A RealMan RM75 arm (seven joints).
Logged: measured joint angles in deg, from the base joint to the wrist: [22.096 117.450 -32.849 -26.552 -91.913 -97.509 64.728]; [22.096 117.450 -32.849 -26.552 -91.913 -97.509 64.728]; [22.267 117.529 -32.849 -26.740 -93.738 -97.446 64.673]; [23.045 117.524 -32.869 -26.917 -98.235 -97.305 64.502]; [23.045 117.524 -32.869 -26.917 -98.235 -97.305 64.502]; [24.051 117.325 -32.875 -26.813 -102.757 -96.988 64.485]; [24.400 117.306 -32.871 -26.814 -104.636 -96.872 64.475]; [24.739 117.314 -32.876 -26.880 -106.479 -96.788 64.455]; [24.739 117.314 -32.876 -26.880 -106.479 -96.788 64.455]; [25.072 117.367 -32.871 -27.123 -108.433 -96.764 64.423]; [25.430 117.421 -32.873 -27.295 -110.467 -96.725 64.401]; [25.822 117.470 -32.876 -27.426 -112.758 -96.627 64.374]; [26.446 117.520 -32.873 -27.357 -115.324 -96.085 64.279]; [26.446 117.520 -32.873 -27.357 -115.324 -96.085 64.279]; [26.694 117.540 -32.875 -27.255 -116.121 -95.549 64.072]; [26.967 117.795 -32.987 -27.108 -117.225 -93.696 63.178]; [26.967 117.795 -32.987 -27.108 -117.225 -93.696 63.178]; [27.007 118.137 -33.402 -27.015 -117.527 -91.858 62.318]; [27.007 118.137 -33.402 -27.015 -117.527 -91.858 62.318]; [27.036 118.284 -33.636 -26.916 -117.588 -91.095 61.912]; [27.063 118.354 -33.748 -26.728 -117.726 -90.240 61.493]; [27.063 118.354 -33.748 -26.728 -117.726 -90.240 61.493]
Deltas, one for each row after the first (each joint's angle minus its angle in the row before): [0.000 0.000 0.000 0.000 0.000 0.000 0.000]; [0.171 0.079 0.000 -0.188 -1.825 0.063 -0.055]; [0.778 -0.005 -0.020 -0.177 -4.497 0.141 -0.171]; [0.000 0.000 0.000 0.000 0.000 0.000 0.000]; [1.006 -0.199 -0.006 0.104 -4.522 0.317 -0.017]; [0.349 -0.019 0.004 -0.001 -1.879 0.116 -0.010]; [0.339 0.008 -0.005 -0.066 -1.843 0.084 -0.020]; [0.000 0.000 0.000 0.000 0.000 0.000 0.000]; [0.333 0.053 0.005 -0.243 -1.954 0.024 -0.032]; [0.358 0.054 -0.002 -0.172 -2.034 0.039 -0.022]; [0.392 0.049 -0.003 -0.131 -2.291 0.098 -0.027]; [0.624 0.050 0.003 0.069 -2.566 0.542 -0.095]; [0.000 0.000 0.000 0.000 0.000 0.000 0.000]; [0.248 0.020 -0.002 0.102 -0.797 0.536 -0.207]; [0.273 0.255 -0.112 0.147 -1.104 1.853 -0.894]; [0.000 0.000 0.000 0.000 0.000 0.000 0.000]; [0.040 0.342 -0.415 0.093 -0.302 1.838 -0.860]; [0.000 0.000 0.000 0.000 0.000 0.000 0.000]; [0.029 0.147 -0.234 0.099 -0.061 0.763 -0.406]; [0.027 0.070 -0.112 0.188 -0.138 0.855 -0.419]; [0.000 0.000 0.000 0.000 0.000 0.000 0.000]
